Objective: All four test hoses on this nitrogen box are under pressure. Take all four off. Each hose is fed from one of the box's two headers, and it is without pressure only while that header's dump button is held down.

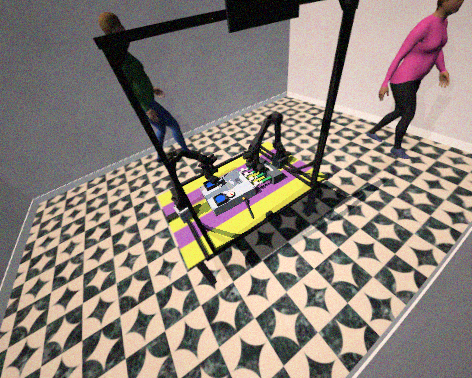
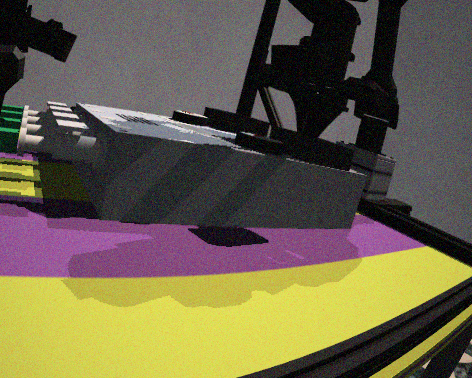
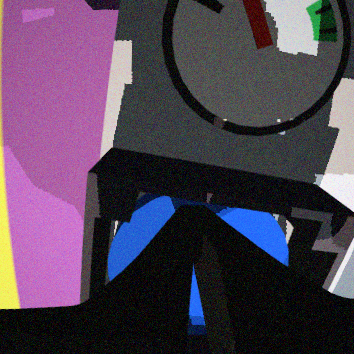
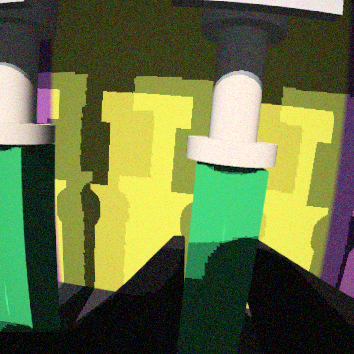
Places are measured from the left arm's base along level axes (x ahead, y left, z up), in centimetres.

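Pixels of known places: left gripper, fingertip midpoint: [image 2: 302,149] [image 3: 190,216]; right gripper, fingertip midpoint: [image 1: 255,172] [image 4: 212,246]; left arm's base, origin of the base link: [image 1: 181,206] [image 2: 367,150]; right arm's base, origin of the base link: [image 1: 279,156].
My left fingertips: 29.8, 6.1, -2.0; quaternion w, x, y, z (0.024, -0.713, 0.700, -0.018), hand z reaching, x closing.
Note:
For each thing: its top centre in the pictures, then the offset to it from my left fingertips, as dx, dy, dz. "pt": a spot on its surface instead. Level surfaces: height alone.
- purple mat, its level: dz -9.1
- far blue dump button, middle of its top: [image 3: 198,272] [image 1: 209,184] -2.5, -0.4, +0.0
- round gauge, surface spot: [image 3: 253,67] pt +5.1, -1.6, +0.3
- green mark, surface spot: [image 3: 324,19] pt +6.7, -3.6, +0.3
- hose's white coupler, surface spot: [image 4: 233,140] pt +31.2, -11.7, -2.6
- grey port, surface spot: [image 4: 242,49] pt +28.9, -11.3, -3.0
- second green hose, surface spot: [image 4: 17,228] pt +33.5, -18.3, -2.7
- second blue button, middle of its top: [image 1: 220,199] -5.4, -19.2, +0.4
The grey nitrogen box [image 1: 234,187] [image 2: 216,187] lies on a yellow and purple mat [image 1: 257,217]. My left gripper [image 1: 212,179] [image 2: 309,131] [image 3: 190,216] is shut and empty, with its tips down on the far blue dump button [image 1: 210,184] [image 3: 140,228]. The round gauge [image 3: 253,67] beside that button has its red needle [image 3: 258,22] away from the green mark [image 3: 324,19]. My right gripper [image 1: 255,166] [image 4: 212,246] is shut on a green hose [image 4: 228,204]. The hose's white coupler [image 4: 233,140] sits on a grey port [image 4: 242,49]. A second green hose [image 4: 17,228] stands to the left of it.
A second blue button [image 1: 220,199] is on the near side of the box. A black gantry stands over the table on posts [image 1: 332,94] [image 1: 148,124]. A person in green [image 1: 141,82] walks at the back left. A person in pink [image 1: 403,75] walks at the right.

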